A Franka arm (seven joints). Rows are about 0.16 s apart.
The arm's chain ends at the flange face. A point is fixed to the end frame.
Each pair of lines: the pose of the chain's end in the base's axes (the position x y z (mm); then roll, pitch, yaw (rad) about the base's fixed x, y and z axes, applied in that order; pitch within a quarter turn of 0, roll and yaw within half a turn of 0), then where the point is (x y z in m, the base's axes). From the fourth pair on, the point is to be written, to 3 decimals.
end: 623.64 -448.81 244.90 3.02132 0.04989 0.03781
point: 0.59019 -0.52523 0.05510
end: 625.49 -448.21 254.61 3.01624 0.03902 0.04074
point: 0.59439 -0.52562 0.06481
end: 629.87 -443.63 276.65 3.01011 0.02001 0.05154
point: 0.60328 -0.52235 0.08671
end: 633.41 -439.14 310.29 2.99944 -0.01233 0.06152
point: 0.614 -0.520 0.120
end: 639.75 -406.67 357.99 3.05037 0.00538 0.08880
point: 0.618 -0.478 0.165
